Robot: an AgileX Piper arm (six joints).
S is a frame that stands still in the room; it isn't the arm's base.
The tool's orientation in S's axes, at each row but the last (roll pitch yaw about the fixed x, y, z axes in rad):
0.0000, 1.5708, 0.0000
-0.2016, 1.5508, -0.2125
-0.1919, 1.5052, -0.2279
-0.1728, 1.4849, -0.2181
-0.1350, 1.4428, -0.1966
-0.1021, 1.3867, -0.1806
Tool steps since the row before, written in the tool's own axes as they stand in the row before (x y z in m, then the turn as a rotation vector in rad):
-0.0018, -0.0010, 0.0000, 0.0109, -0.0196, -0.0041
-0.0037, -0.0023, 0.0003, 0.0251, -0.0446, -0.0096
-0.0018, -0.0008, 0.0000, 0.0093, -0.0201, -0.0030
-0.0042, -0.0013, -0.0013, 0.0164, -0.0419, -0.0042
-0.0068, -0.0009, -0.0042, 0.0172, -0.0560, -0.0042
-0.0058, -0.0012, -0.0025, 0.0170, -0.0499, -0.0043
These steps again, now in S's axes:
0.0000, -0.0010, 0.0018, -0.0041, -0.0196, -0.0109
0.0002, -0.0023, 0.0037, -0.0096, -0.0446, -0.0251
-0.0001, -0.0008, 0.0018, -0.0031, -0.0201, -0.0092
-0.0017, -0.0012, 0.0041, -0.0047, -0.0420, -0.0161
-0.0051, -0.0005, 0.0062, -0.0055, -0.0561, -0.0166
-0.0036, -0.0008, 0.0053, -0.0052, -0.0500, -0.0166

